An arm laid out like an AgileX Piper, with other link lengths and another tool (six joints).
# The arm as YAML. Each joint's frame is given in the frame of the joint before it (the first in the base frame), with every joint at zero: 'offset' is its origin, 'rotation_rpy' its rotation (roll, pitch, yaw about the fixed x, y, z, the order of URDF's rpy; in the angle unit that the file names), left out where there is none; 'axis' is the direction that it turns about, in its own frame. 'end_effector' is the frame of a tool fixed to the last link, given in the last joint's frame.
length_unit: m
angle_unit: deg
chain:
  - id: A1
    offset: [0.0, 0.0, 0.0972]
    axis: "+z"
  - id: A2
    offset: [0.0, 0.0, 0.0]
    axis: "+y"
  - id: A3
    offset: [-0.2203, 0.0, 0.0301]
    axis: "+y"
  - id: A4
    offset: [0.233, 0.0, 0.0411]
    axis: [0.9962, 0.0, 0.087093]
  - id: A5
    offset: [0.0, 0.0, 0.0]
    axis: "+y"
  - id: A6
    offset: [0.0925, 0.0, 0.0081]
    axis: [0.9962, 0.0, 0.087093]
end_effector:
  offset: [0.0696, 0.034, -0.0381]
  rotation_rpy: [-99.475, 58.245, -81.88]
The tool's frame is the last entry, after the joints.
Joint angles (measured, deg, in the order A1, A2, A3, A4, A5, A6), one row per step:
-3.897, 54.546, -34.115, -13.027, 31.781, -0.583
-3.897, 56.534, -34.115, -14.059, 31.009, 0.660
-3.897, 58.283, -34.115, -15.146, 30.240, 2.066
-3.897, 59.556, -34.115, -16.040, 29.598, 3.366
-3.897, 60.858, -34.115, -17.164, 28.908, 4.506
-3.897, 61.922, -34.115, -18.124, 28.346, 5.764
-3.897, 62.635, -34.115, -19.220, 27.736, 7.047
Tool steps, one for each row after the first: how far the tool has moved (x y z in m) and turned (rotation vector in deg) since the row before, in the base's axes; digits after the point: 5 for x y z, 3 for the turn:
0.00237, -0.00098, -0.00597, -0.025, 1.090, -0.439
0.00228, -0.00089, -0.00519, 0.016, 0.825, -0.513
0.00190, -0.00056, -0.00370, 0.098, 0.475, -0.504
0.00184, -0.00109, -0.00385, -0.209, 0.497, -0.268
0.00160, -0.00066, -0.00313, 0.004, 0.346, -0.429
0.00180, -0.00085, -0.00179, -0.118, -0.050, -0.360

